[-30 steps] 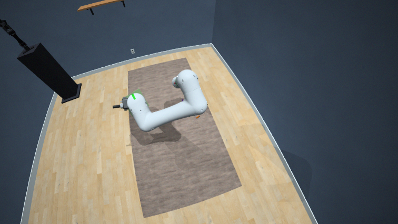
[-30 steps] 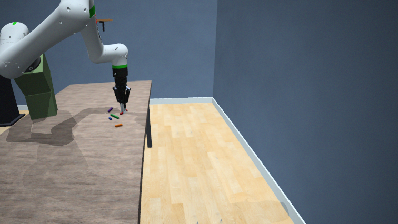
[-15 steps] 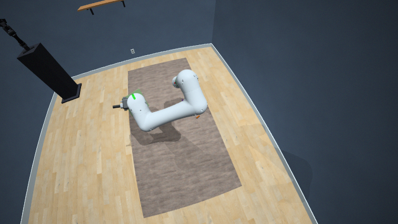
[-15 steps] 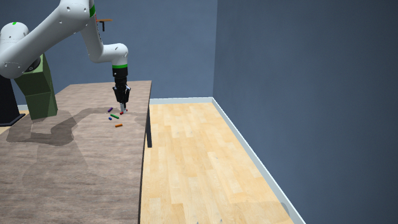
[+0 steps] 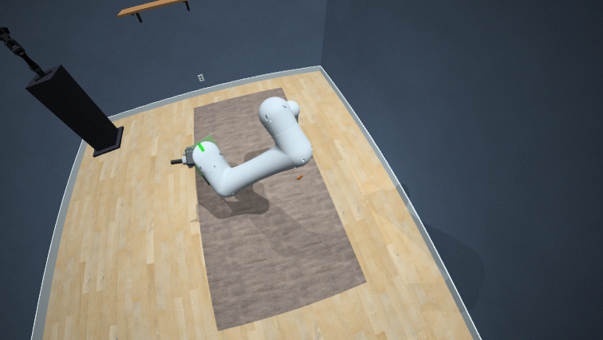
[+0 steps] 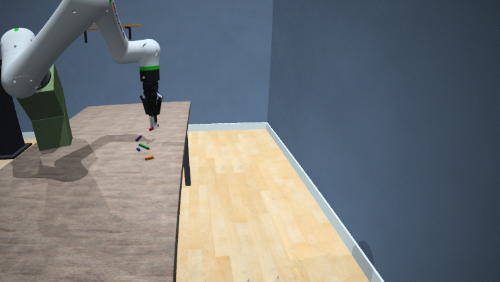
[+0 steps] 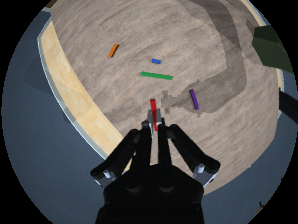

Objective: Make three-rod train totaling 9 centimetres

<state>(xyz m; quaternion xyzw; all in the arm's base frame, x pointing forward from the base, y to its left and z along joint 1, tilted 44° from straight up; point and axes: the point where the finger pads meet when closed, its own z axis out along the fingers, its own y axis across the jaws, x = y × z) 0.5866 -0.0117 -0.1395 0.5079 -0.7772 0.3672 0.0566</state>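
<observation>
Now: the green rod 10 cm below my hand, 6 cm to the right of it and 5 cm behind it. Round my hand: red rod (3 cm below); then purple rod (10 cm below, 10 cm behind, 6 cm to the left); then orange rod (19 cm to the right, 10 cm below, 1 cm behind).
</observation>
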